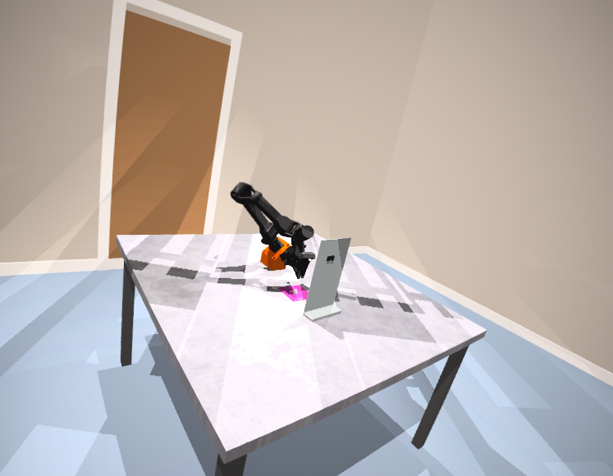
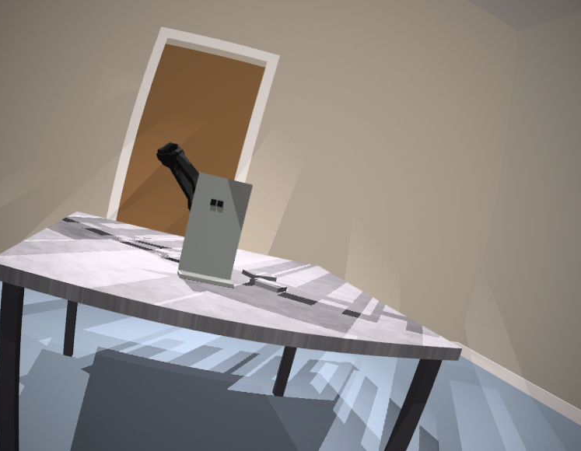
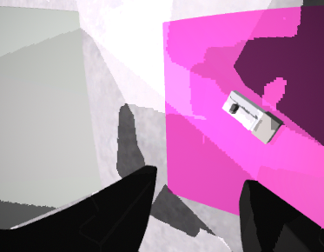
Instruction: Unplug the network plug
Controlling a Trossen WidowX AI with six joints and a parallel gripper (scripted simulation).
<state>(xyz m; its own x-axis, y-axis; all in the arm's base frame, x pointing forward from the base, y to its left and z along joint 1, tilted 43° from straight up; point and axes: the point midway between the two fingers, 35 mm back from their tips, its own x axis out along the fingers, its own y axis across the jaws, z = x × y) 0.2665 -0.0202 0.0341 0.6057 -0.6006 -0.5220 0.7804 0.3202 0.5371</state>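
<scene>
Right now my gripper tip is 1 cm short of the grey network plug, 2 cm to the left of it and 6 cm above it. Round my gripper tip: magenta marked square (1 cm ahead, 1 cm to the right, 6 cm below); then grey panel (17 cm ahead, 1 cm to the right, 8 cm above).
</scene>
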